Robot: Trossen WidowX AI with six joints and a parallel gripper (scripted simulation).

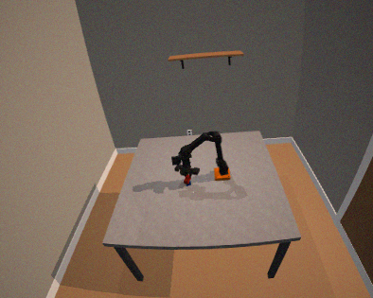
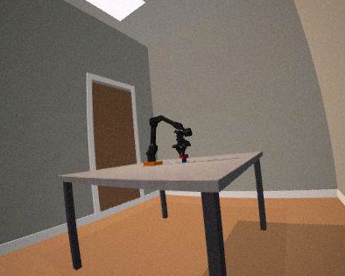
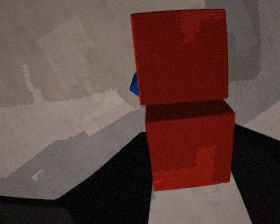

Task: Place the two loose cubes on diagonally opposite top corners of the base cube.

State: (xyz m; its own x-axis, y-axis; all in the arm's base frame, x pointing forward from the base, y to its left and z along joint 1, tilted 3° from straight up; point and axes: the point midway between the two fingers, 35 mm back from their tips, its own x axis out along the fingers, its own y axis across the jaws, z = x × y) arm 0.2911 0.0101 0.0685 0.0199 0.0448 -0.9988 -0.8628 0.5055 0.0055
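Right now the blue cube is 1 cm ahead of my gripper tip, 2 cm to the left of it and 4 cm below it.
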